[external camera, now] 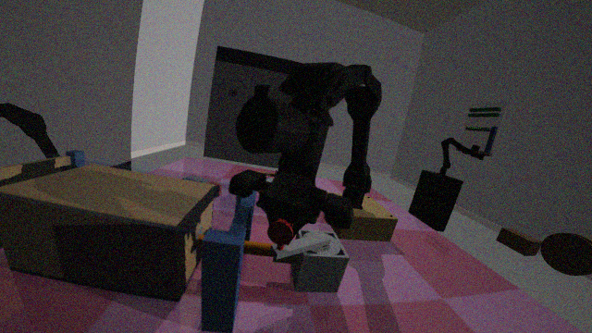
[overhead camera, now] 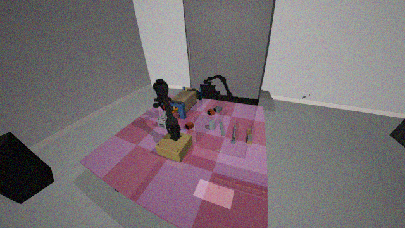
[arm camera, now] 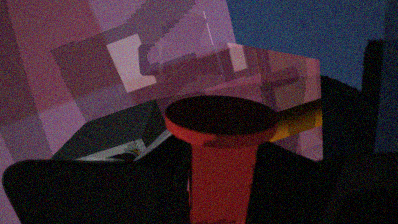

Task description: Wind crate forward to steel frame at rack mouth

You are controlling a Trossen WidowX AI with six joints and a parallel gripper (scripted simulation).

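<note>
My gripper tip is now 80 mm short of the blue steel frame, 40 mm to the left of it and 10 mm above it. Also, from my gripper tip: red-knobbed winch handle (30 mm to the right, 30 mm behind, 10 mm below); red knob (20 mm above); grey hand winch (100 mm behind, 80 mm to the right, 80 mm below).
</note>
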